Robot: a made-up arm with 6 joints. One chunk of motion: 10 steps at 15 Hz.
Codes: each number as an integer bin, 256 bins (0 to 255) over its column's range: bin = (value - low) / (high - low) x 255, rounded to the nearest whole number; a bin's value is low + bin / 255 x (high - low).
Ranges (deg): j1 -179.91..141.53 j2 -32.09..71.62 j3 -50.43..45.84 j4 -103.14..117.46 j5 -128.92..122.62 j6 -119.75..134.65
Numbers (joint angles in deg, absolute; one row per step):
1: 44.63 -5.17 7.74 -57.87 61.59 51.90
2: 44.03 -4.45 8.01 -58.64 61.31 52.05
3: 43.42 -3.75 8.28 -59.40 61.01 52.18
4: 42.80 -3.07 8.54 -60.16 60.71 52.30
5: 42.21 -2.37 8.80 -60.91 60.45 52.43
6: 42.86 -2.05 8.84 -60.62 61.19 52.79
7: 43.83 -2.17 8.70 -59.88 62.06 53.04
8: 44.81 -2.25 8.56 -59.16 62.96 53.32
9: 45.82 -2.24 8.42 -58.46 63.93 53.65
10: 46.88 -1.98 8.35 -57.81 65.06 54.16
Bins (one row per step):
1: 178 66 154 52 193 172
2: 178 68 155 51 193 172
3: 177 70 156 51 193 172
4: 177 71 156 50 192 172
5: 176 73 157 49 192 173
6: 177 74 157 49 193 173
7: 177 74 157 50 194 173
8: 178 73 156 51 195 173
9: 179 73 156 52 196 174
10: 180 74 156 52 197 174

